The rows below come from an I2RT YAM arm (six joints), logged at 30 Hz.
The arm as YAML. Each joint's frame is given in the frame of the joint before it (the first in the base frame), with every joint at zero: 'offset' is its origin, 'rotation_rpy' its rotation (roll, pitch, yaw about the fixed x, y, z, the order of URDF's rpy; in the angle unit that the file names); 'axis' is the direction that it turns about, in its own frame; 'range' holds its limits. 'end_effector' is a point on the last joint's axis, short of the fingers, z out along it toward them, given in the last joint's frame.
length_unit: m
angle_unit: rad
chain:
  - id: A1
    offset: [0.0, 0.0, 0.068]
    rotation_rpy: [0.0, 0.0, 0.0]
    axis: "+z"
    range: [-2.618, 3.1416]
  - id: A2
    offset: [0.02, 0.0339, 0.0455]
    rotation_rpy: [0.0, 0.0, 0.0]
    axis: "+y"
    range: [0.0, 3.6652]
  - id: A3
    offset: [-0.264, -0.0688, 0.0]
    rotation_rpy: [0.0, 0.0, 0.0]
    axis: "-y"
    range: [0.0, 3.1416]
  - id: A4
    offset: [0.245, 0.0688, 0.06]
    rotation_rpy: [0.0, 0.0, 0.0]
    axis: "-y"
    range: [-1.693, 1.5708]
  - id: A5
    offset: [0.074, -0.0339, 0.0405]
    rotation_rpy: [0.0, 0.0, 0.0]
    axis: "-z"
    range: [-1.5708, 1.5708]
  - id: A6
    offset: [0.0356, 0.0, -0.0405]
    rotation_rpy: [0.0, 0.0, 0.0]
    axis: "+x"
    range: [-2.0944, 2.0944]
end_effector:
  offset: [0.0, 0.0, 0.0]
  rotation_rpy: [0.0, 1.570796, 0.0]
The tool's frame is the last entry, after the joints.
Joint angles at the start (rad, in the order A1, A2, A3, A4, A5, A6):
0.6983, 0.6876, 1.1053, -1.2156, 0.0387, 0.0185
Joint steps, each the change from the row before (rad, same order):
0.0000, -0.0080, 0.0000, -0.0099, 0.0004, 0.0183
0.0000, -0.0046, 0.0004, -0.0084, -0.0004, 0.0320
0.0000, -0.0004, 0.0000, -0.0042, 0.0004, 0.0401
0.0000, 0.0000, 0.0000, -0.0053, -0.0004, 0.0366
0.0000, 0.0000, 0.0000, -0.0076, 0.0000, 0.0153
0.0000, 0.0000, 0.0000, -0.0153, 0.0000, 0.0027
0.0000, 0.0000, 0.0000, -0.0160, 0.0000, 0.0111
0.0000, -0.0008, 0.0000, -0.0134, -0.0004, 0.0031
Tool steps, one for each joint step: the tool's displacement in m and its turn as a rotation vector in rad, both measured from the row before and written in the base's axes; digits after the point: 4 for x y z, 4 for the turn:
-0.0021, -0.0018, -0.0002, 0.0088, 0.0089, -0.0134
-0.0014, -0.0012, -0.0002, 0.0159, 0.0161, -0.0227
-0.0003, -0.0003, -0.0003, 0.0196, 0.0194, -0.0292
-0.0003, -0.0003, -0.0004, 0.0171, 0.0194, -0.0262
-0.0005, -0.0004, -0.0006, 0.0035, 0.0121, -0.0111
-0.0009, -0.0008, -0.0011, -0.0084, 0.0128, -0.0020
-0.0010, -0.0008, -0.0012, -0.0044, 0.0167, -0.0083
-0.0010, -0.0008, -0.0009, -0.0062, 0.0111, -0.0021

